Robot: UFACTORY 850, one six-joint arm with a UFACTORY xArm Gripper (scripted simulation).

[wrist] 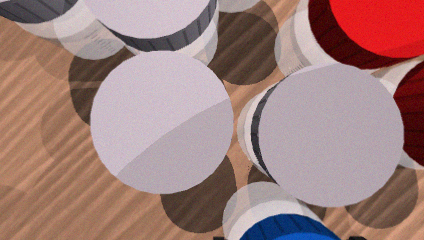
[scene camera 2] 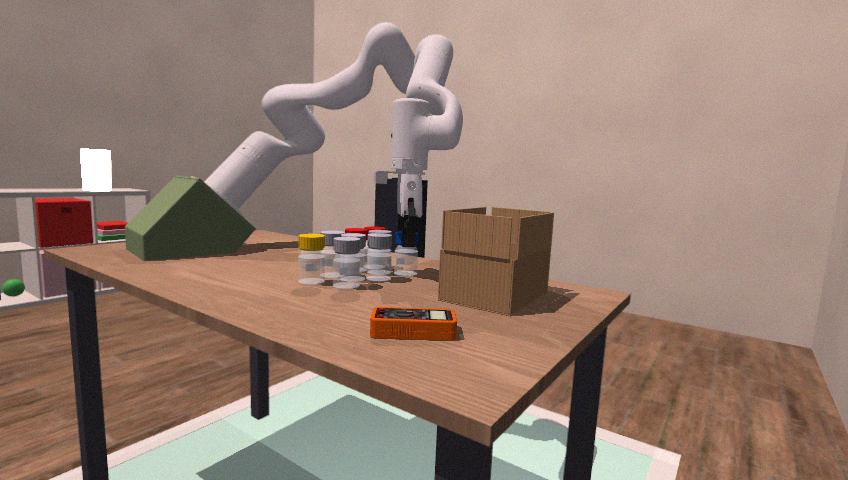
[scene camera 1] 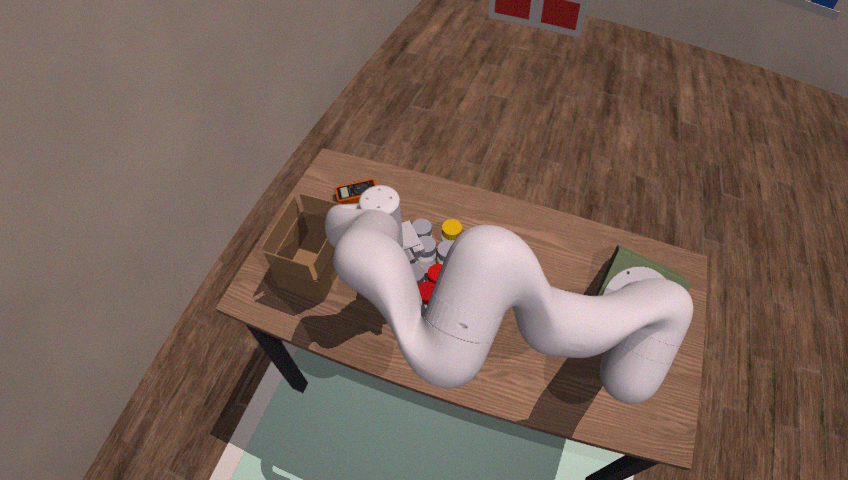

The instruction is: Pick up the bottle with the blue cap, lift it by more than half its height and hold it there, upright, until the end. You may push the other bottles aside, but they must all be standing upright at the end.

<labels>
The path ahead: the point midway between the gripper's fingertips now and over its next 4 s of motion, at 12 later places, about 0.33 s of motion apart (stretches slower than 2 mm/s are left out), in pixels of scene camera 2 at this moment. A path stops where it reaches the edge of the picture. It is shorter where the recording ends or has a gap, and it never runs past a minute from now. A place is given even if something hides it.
My gripper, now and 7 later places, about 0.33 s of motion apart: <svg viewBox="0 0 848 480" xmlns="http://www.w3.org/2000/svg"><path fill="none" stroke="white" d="M406 244L406 244L406 240L407 235L407 230L407 225L407 221L407 220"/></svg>
</labels>
